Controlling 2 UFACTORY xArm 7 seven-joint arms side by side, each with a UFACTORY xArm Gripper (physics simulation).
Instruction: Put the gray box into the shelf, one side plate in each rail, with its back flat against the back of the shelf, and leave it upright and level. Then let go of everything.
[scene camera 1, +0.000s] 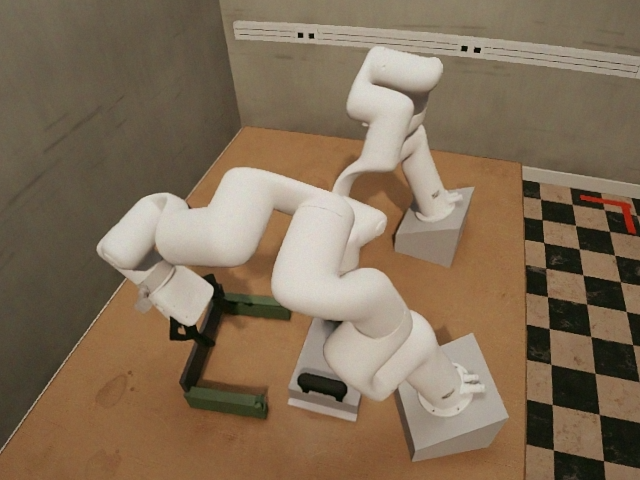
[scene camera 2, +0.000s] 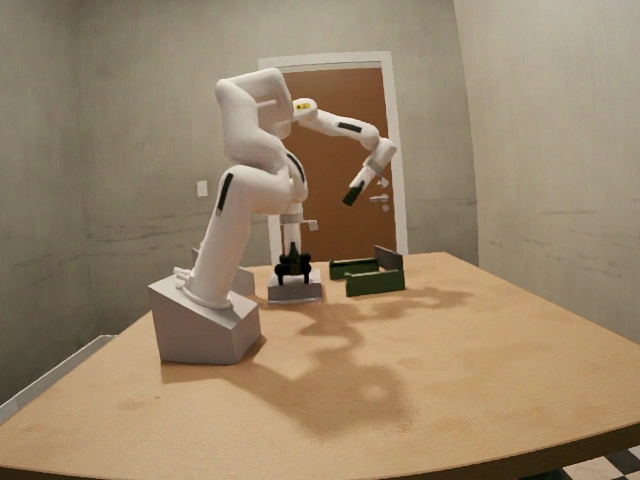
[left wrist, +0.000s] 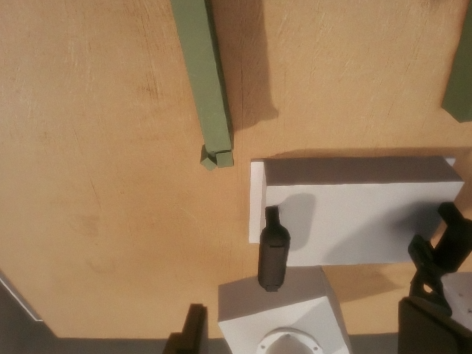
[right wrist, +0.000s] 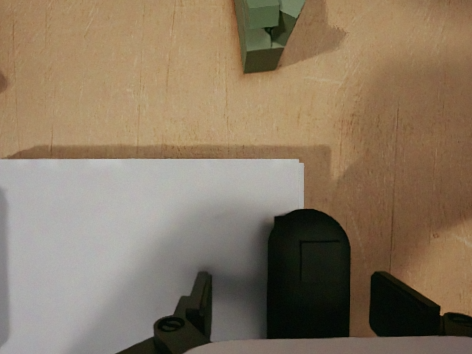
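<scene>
The gray box sits on the table outside the shelf, with two black handles on top, one handle at one end and the other handle at the opposite end. The shelf has two green rails and a dark back board. My left gripper is open and empty, high above the back board. My right gripper is open, its fingers either side of the second handle; the left arm hides it in scene camera 1.
The left arm's gray base stands beside the box. The right arm's gray base stands farther along the table. The left arm stretches over the box towards the shelf. A wall runs behind the shelf.
</scene>
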